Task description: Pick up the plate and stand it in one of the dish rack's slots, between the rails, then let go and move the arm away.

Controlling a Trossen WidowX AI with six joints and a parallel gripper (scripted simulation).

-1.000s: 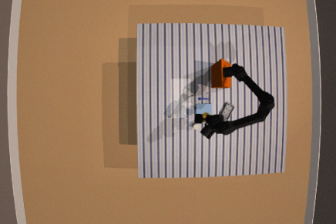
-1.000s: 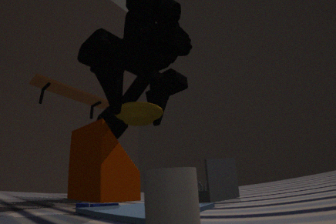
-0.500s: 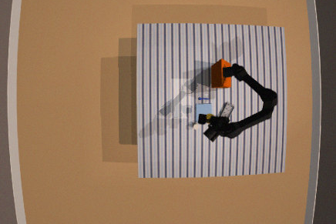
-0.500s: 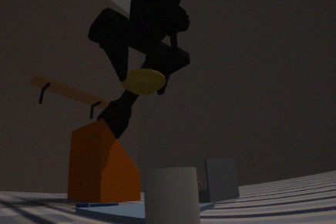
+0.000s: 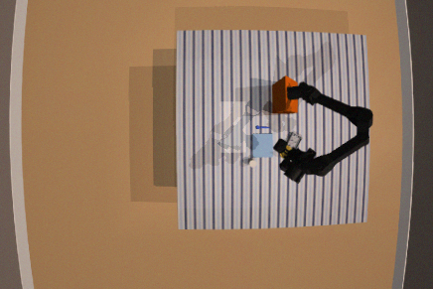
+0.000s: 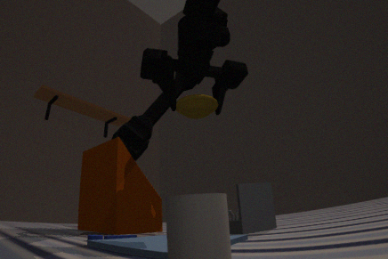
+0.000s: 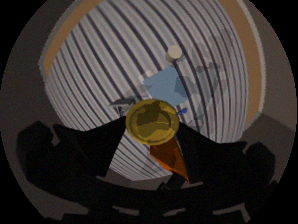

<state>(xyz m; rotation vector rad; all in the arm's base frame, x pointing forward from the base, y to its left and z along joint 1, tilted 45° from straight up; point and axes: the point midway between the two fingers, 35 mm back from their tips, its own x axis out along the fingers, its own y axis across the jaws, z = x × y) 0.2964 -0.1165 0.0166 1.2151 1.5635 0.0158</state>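
Right now the grey dish rack is 170 mm below my gripper tip and 130 mm to the left of it. From my gripper tip the other things lie so: white cup (170 mm below, 150 mm to the right, 80 mm ahead); light blue mat (190 mm below, 60 mm to the right, 20 mm behind); yellow plate (10 mm above).
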